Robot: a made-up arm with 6 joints.
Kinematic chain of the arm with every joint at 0, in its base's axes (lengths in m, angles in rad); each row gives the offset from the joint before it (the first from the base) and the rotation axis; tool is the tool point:
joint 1: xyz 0 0 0.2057 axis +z
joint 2: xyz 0 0 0 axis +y
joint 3: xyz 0 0 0.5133 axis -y
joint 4: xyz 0 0 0 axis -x
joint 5: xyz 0.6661 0 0 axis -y
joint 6: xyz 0 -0.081 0 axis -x
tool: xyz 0 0 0
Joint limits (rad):
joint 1: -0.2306..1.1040
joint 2: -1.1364..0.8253
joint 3: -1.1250..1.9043
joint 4: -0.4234..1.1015
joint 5: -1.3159..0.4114
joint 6: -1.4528..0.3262
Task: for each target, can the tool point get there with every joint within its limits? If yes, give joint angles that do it. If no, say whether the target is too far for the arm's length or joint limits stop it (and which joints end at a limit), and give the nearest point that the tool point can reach.
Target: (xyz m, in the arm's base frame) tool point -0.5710 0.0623 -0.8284
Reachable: no: joint limits stop it (at a limit: joint 1, joint 2, joint 3, joint 4) | nearest point 0.1216 0.1599 -0.0916 | short by 1.016 m
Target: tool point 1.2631 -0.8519 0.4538
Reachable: no: too far | nearest point 0.9942 -0.3166 0.4905 | short by 0.600 m
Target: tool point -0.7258 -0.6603 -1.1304
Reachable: no: too far | nearest point 0.0882 -0.1004 -0.0562 | short by 1.459 m
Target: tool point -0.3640 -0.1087 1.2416
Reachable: yes | joints 0.0766 -0.7660 0.8142 0.1136 -0.2257 -0.0648
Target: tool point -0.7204 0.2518 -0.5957
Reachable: no: joint limits stop it (at a limit: joint 1, joint 2, joint 3, joint 4) | nearest point 0.1216 0.1599 -0.0916 | short by 0.986 m
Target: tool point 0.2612 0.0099 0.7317
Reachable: yes | joints 0.3529 -0.8613 -0.5742 0.0379 -0.2207 -0.4013
